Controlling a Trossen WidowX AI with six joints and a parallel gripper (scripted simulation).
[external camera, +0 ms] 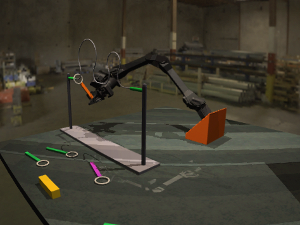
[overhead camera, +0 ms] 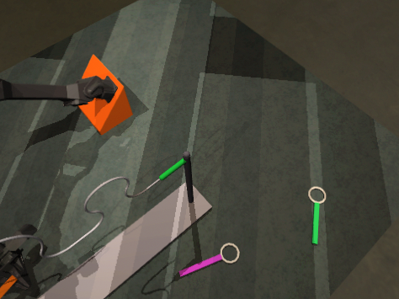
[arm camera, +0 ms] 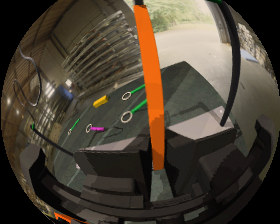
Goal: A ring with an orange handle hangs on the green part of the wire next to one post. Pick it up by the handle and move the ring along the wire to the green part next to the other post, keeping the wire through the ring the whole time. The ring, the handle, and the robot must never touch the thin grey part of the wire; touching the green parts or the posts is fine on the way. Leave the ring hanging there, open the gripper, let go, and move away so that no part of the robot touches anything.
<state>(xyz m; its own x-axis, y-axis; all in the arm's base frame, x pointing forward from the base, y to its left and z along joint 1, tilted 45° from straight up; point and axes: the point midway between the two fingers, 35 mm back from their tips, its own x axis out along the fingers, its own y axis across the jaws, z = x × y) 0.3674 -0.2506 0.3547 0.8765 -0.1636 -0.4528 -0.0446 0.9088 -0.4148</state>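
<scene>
Right now the orange-handled ring is 10 mm ahead of my gripper tip, 30 mm to the right of it and 90 mm above it. The rest, counted from my gripper tip: green-handled ring: 270 mm ahead, 690 mm to the left, 160 mm below; then yellow block: 380 mm ahead, 360 mm to the left, 150 mm below; then magenta-handled ring: 190 mm ahead, 370 mm to the left, 160 mm below.
</scene>
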